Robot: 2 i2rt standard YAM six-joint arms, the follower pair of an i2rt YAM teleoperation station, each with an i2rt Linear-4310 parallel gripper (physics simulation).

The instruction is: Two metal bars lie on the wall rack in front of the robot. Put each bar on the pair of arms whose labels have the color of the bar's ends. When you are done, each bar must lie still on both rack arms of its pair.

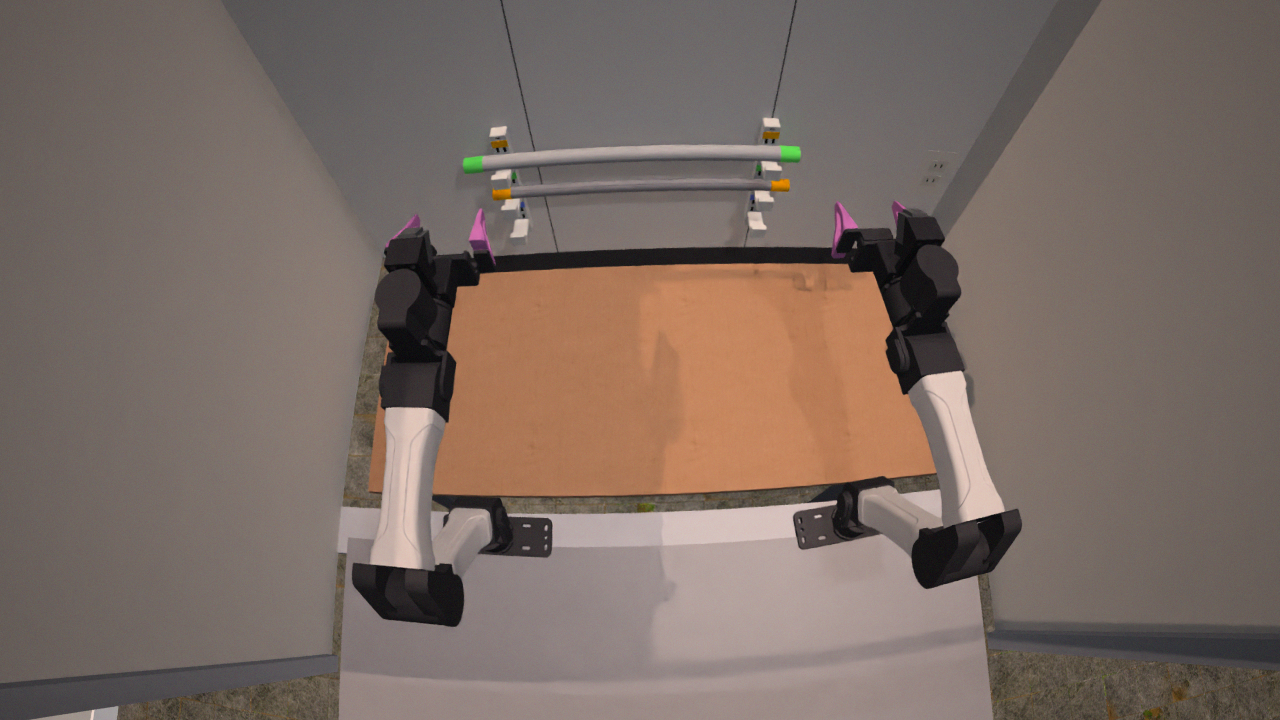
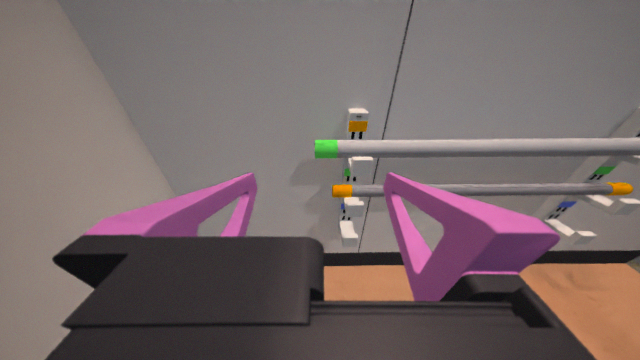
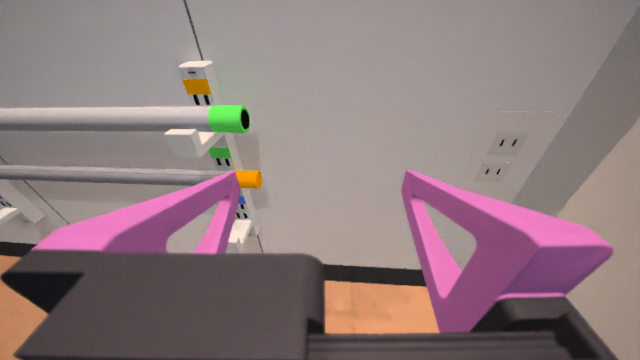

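Pixels of known places: left gripper, fingertip midpoint: [image 1: 449,213] [image 2: 320,180]; right gripper, fingertip midpoint: [image 1: 865,203] [image 3: 320,180]; left arm's base, link origin: [image 1: 496,535]; right arm's base, link origin: [image 1: 846,522].
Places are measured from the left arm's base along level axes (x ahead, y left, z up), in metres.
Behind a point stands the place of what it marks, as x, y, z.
The thicker grey bar with green ends [image 1: 635,155] @[0.499, -0.256, 0.379] [image 2: 475,147] @[0.498, -0.209, 0.378] [image 3: 110,119] @[0.500, -0.374, 0.377] lies level across the top rack arms, below the orange labels [image 2: 357,126] [image 3: 197,86]. The thinner grey bar with orange ends [image 1: 635,186] @[0.504, -0.254, 0.301] [image 2: 525,189] @[0.506, -0.333, 0.301] [image 3: 100,174] @[0.505, -0.304, 0.301] lies across the middle arms, below the green labels [image 2: 604,170] @[0.525, -0.461, 0.325] [image 3: 220,153] @[0.525, -0.461, 0.325]. My left gripper [image 1: 447,215] @[0.379, 0.001, 0.407] [image 2: 320,180] @[0.379, 0.001, 0.407] is open and empty, short of the bars' left ends. My right gripper [image 1: 869,205] @[0.412, -0.593, 0.381] [image 3: 320,180] @[0.412, -0.593, 0.381] is open and empty, to the right of the bars' right ends.
The lowest rack arms [image 1: 756,221] @[0.504, -0.462, 0.210] [image 2: 349,234] @[0.473, -0.050, 0.226] carry no bar and have blue labels [image 2: 567,204] @[0.525, -0.461, 0.251] [image 3: 242,200] @[0.526, -0.470, 0.250]. A brown board [image 1: 572,385] @[0.282, -0.130, 0.012] lies below, with a black strip [image 1: 662,257] @[0.542, -0.302, 0.040] along the wall. Side walls [image 1: 179,358] @[0.131, 0.327, 0.481] [image 1: 1136,358] @[0.120, -0.909, 0.467] stand outside both arms.
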